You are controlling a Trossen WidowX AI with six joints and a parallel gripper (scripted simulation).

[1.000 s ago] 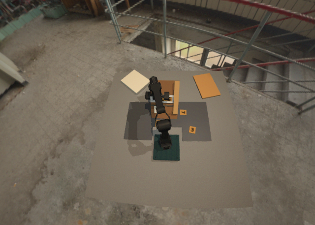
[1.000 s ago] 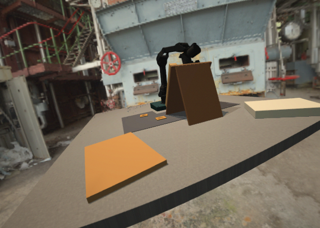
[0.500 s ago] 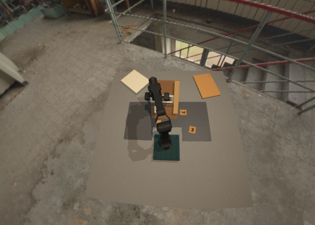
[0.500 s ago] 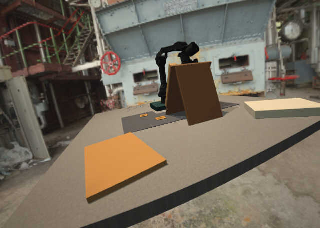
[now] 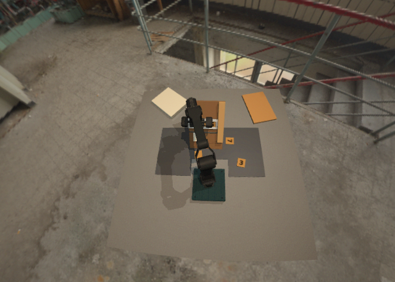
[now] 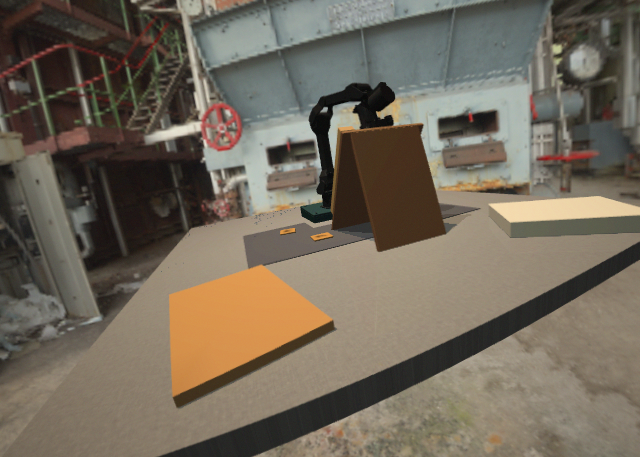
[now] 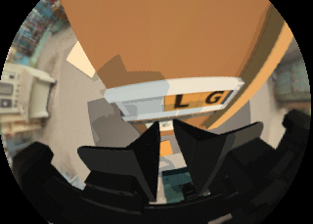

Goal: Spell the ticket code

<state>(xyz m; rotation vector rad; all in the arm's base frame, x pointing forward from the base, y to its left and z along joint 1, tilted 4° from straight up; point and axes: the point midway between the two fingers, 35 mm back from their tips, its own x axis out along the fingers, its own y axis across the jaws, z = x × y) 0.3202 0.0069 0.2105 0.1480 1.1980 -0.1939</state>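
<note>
The orange tile marked l is 2 cm ahead of my gripper tip, 4 cm to the right of it and 2 cm below it. Also, from my gripper tip: white ticket: 3 cm behind, 1 cm to the left, 11 cm below; then orange tile marked g: 1 cm ahead, 9 cm to the right, 2 cm below; then dark mat: 14 cm behind, 5 cm to the right, 19 cm below.
</note>
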